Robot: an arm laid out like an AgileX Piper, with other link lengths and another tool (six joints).
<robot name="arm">
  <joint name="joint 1" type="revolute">
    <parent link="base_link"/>
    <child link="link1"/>
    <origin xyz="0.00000 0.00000 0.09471" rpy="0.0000 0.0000 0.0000"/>
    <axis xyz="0 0 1"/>
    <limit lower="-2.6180" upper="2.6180"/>
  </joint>
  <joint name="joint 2" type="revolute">
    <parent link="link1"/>
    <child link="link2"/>
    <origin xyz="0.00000 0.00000 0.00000" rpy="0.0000 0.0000 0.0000"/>
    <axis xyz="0 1 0"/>
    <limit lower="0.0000" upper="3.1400"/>
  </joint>
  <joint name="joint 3" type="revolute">
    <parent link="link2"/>
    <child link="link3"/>
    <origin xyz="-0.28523 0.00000 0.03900" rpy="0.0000 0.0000 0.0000"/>
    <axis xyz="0 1 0"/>
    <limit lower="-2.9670" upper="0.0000"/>
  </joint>
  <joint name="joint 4" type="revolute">
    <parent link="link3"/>
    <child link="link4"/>
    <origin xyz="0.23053 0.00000 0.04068" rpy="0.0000 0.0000 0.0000"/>
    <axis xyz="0.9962 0 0.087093"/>
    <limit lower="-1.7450" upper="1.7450"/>
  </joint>
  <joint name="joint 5" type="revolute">
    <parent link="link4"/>
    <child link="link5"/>
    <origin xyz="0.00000 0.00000 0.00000" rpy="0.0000 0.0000 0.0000"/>
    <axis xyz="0 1 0"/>
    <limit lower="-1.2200" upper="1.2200"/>
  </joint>
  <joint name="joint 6" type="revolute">
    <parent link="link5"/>
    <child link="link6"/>
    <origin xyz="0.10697 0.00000 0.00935" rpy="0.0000 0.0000 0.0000"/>
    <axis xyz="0.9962 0 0.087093"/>
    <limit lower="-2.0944" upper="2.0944"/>
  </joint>
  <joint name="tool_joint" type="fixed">
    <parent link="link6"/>
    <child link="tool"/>
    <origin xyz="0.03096 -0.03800 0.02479" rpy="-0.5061 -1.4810 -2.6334"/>
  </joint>
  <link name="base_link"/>
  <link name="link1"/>
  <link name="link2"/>
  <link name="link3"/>
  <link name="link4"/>
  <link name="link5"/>
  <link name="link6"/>
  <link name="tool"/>
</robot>
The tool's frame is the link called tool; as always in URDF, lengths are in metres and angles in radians.
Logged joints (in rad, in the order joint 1, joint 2, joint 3, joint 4, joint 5, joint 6), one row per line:
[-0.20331, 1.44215, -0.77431, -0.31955, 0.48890, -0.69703]
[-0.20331, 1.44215, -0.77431, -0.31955, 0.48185, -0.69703]
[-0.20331, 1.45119, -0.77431, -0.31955, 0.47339, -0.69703]
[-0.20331, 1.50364, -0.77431, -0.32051, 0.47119, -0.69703]
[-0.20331, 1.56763, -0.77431, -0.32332, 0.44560, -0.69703]
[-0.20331, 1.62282, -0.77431, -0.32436, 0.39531, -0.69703]
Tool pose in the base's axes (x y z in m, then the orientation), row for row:
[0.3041, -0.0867, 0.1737, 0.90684, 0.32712, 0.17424, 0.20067]
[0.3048, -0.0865, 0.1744, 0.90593, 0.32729, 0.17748, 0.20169]
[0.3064, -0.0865, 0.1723, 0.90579, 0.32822, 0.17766, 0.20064]
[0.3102, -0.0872, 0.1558, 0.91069, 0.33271, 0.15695, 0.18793]
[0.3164, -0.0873, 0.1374, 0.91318, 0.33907, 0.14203, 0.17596]
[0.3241, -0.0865, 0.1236, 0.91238, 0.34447, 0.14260, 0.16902]
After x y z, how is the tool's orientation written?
As a quaternion, x y z w.
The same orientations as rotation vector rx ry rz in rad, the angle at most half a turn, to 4 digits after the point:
[2.5340, 0.9141, 0.4869]
[2.5301, 0.9141, 0.4957]
[2.5311, 0.9172, 0.4965]
[2.5623, 0.9361, 0.4416]
[2.5861, 0.9603, 0.4022]
[2.5937, 0.9793, 0.4054]

